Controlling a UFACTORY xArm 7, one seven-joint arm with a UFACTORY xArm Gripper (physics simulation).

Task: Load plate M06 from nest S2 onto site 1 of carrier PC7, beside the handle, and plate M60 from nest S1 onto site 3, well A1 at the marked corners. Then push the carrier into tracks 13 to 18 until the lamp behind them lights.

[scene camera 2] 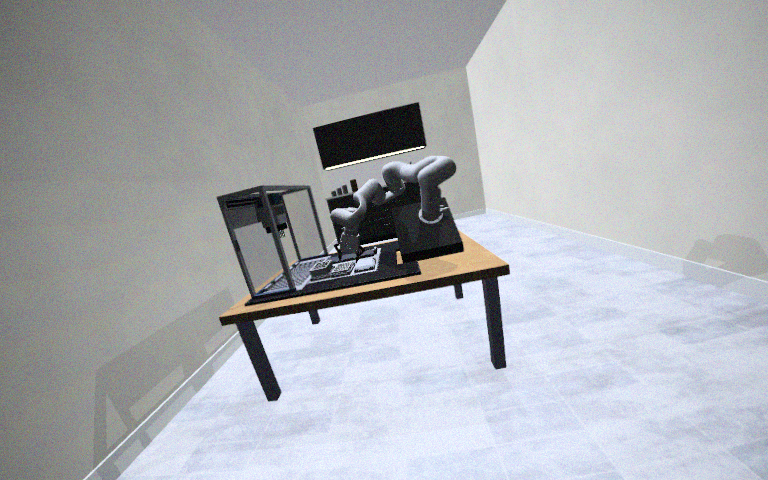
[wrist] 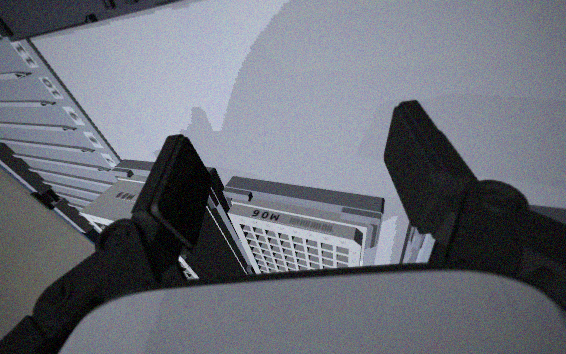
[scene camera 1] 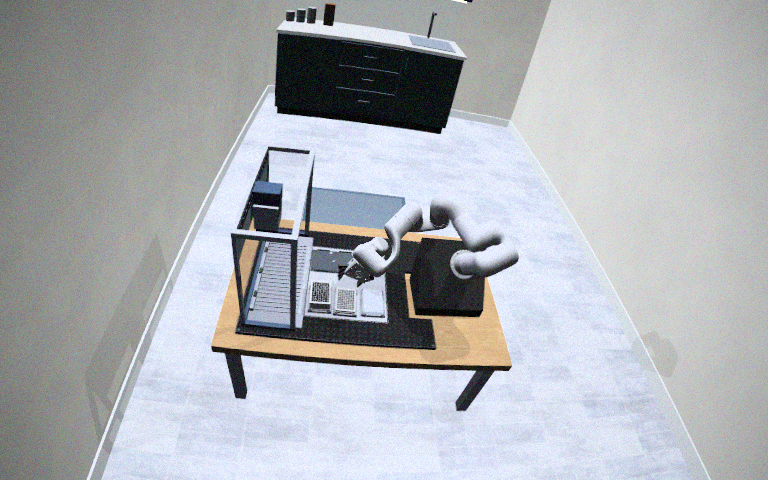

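Pixels of known places: gripper, between the fingertips: [scene camera 2: 348, 260] [wrist: 290, 145] [scene camera 1: 348, 281]; arm's base, origin of its link: [scene camera 2: 430, 215] [scene camera 1: 463, 264].
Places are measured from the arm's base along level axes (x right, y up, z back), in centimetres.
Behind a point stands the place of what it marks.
My gripper [scene camera 1: 352, 279] {x 4.2, y -15.4, z -48.3 cm} [scene camera 2: 348, 258] {x 4.2, y -15.4, z -48.3 cm} [wrist: 290, 145] {x 4.2, y -15.4, z -48.3 cm} is open and empty, above the tray just behind the middle nest. Plate M06 [scene camera 1: 345, 299] {x -6.9, y -14.7, z -50.5 cm} [scene camera 2: 343, 267] {x -8.9, y -14.6, z -49.6 cm} [wrist: 300, 246] {x -3.3, y -15.0, z -49.5 cm}, white with square wells, sits in the middle nest; its label reads upside down in the wrist view. A plate with a dark well area [scene camera 1: 320, 292] {x -5.3, y -12.3, z -61.0 cm} [scene camera 2: 321, 264] {x -3.4, y -12.1, z -61.2 cm} sits in the left nest; in the wrist view the left finger partly hides it and its label. A dark flat carrier [scene camera 1: 329, 259] {x 18.3, y -16.2, z -55.7 cm} [wrist: 65, 15] {x 11.4, y -16.2, z -58.4 cm} lies behind the nests. The grooved track deck [scene camera 1: 278, 277] {x -20.0, y 12.0, z -77.5 cm} [wrist: 35, 117] {x 6.8, y -17.2, z -73.6 cm} is at left. I cannot make out a lit lamp.
A white item [scene camera 1: 372, 301] {x -8.0, y -14.7, z -39.2 cm} [scene camera 2: 365, 264] {x -11.9, y -14.8, z -38.4 cm} sits in the right nest. A grey frame [scene camera 1: 293, 283] {x -21.4, y 10.7, z -72.3 cm} [scene camera 2: 275, 243] {x -21.4, y 6.1, z -73.1 cm} stands over the track deck, with a dark box unit [scene camera 1: 266, 203] {x 5.6, y 24.1, z -83.1 cm} inside. The arm's black base block [scene camera 1: 447, 283] {x -5.7, y -6.0, z -7.4 cm} [scene camera 2: 427, 240] {x -10.3, y -10.3, z -6.2 cm} is at right. A black mat [scene camera 1: 368, 335] {x -23.6, y -17.2, z -42.5 cm} lies underneath.
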